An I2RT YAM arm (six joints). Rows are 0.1 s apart.
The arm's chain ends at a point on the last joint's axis. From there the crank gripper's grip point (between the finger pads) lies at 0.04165 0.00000 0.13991 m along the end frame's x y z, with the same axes.
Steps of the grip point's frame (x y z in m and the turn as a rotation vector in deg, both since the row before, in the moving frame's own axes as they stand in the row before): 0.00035, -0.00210, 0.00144, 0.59, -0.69, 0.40; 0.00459, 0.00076, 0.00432, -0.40, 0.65, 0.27; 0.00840, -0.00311, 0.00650, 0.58, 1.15, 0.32; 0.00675, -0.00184, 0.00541, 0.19, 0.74, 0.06; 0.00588, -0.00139, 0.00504, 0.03, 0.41, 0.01; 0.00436, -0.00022, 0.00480, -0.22, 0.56, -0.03; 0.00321, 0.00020, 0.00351, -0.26, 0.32, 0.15; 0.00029, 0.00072, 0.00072, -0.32, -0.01, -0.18; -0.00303, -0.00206, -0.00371, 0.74, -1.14, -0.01
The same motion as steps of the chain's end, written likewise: 0.00203, -0.00094, 0.00095, 0.59, -0.69, 0.40; 0.00301, -0.00042, 0.00481, -0.40, 0.65, 0.27; 0.00560, -0.00194, 0.00737, 0.58, 1.15, 0.32; 0.00495, -0.00142, 0.00596, 0.19, 0.74, 0.06; 0.00488, -0.00132, 0.00534, 0.03, 0.41, 0.01; 0.00299, -0.00073, 0.00521, -0.22, 0.56, -0.03; 0.00243, -0.00054, 0.00375, -0.26, 0.32, 0.15; 0.00031, 0.00007, 0.00071, -0.32, -0.01, -0.18; -0.00024, -0.00024, -0.00450, 0.74, -1.14, -0.01
